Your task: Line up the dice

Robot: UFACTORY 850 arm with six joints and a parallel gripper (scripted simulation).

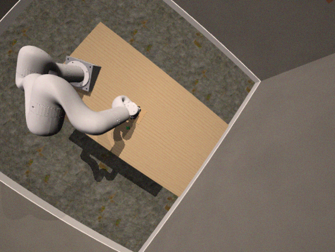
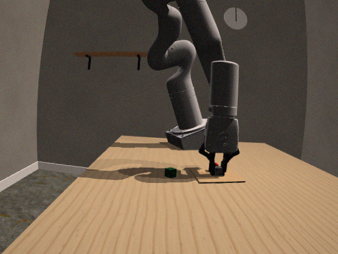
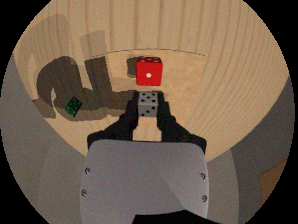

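Right now the white die is 1 cm below my hand. From my hand the other things lie so: red die: 5 cm behind, 1 cm below; then green die: 1 cm ahead, 14 cm to the right, 1 cm below; then tan mat: 2 cm below.
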